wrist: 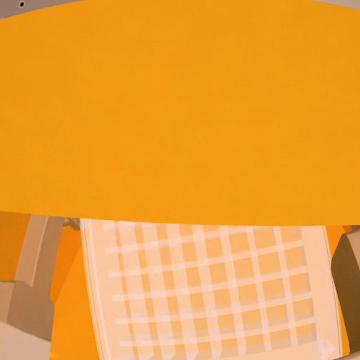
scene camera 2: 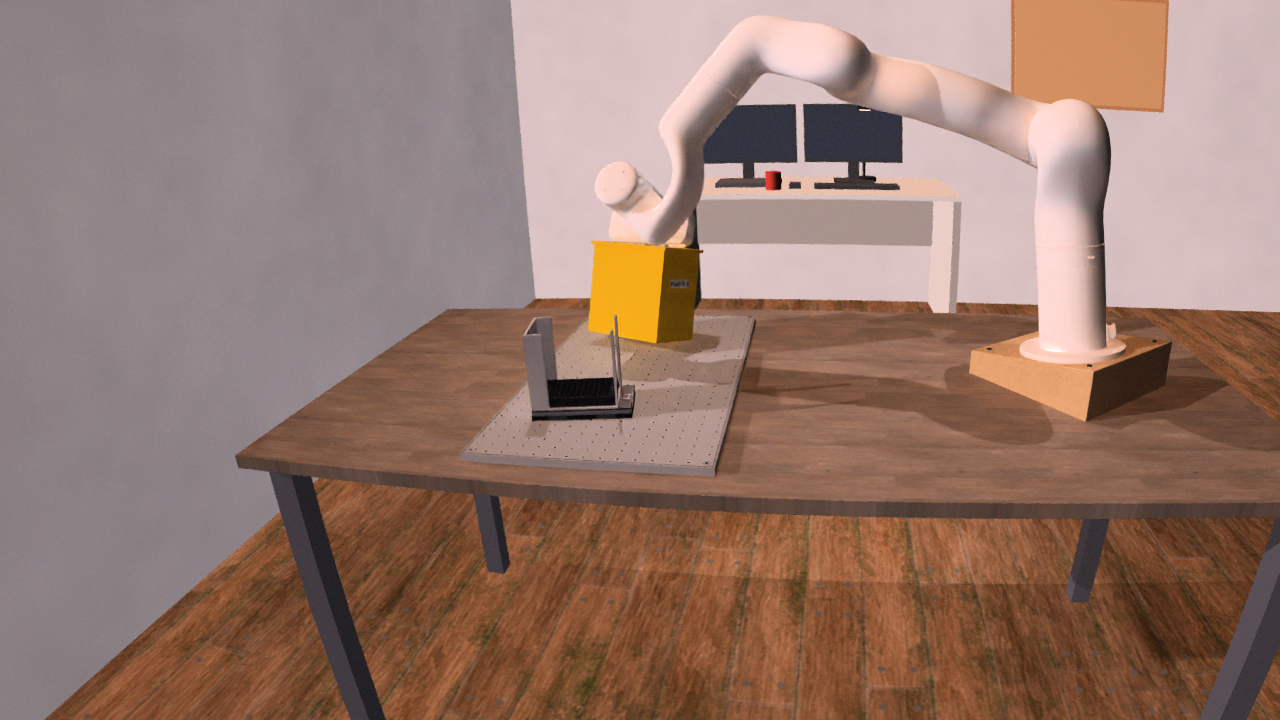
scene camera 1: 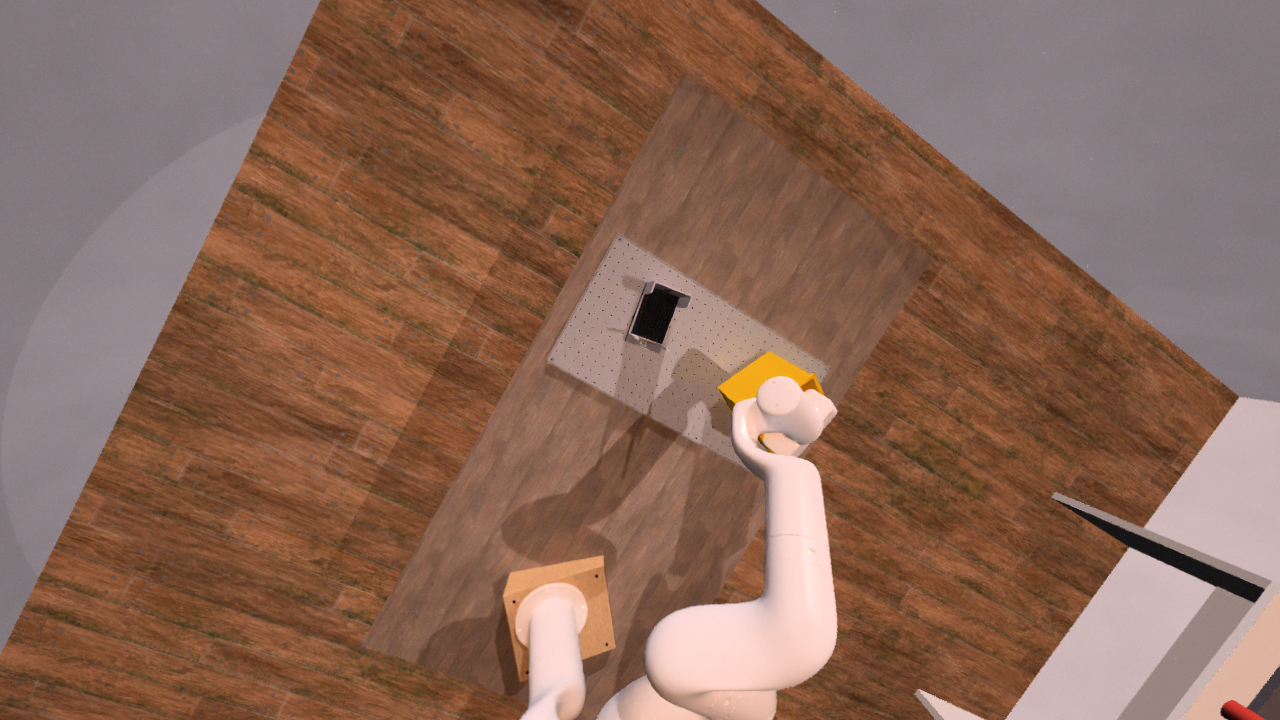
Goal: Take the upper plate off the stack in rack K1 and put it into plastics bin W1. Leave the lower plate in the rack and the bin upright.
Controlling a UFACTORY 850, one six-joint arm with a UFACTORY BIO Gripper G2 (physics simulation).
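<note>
The clear gridded plate (wrist: 200, 300) is between my fingers, inside yellow bin W1 (scene camera 1: 756, 376) (scene camera 2: 626, 291) (wrist: 180, 110). My gripper (wrist: 205, 250) is shut on it, reaching down into the bin. The bin wall covers the plate's far end and the fingertips in the wrist view. The bin stands at the far end of the perforated board; its rim looks slightly slanted in scene camera 2, and whether its base sits flat is unclear. Rack K1 (scene camera 1: 646, 342) (scene camera 2: 539, 367) stands nearer the board's other end, with a black gridded piece (scene camera 1: 656, 313) (scene camera 2: 581, 391) low inside it.
The perforated board (scene camera 1: 590, 331) (scene camera 2: 680, 429) lies on the wooden table (scene camera 2: 859, 456). My arm arches above the table from its wooden base block (scene camera 1: 595, 617) (scene camera 2: 1029, 376). The wrist is close above the bin's rim. The rack's upright walls rise from the board.
</note>
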